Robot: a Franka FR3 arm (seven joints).
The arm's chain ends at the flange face. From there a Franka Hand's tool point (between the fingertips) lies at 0.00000 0.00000 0.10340 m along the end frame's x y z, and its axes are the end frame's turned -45 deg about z.
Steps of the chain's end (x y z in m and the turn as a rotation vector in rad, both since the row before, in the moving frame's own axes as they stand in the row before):
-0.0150 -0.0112 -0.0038 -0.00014 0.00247 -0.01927
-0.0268 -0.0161 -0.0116 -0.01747 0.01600 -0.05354
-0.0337 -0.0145 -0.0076 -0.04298 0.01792 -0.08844
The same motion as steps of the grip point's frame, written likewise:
-0.0025 -0.0183 -0.0038 -0.00185 0.00165 -0.01927
-0.0076 -0.0279 -0.0116 -0.02367 -0.00104 -0.05354
-0.0152 -0.0296 -0.0077 -0.04306 -0.01772 -0.08844

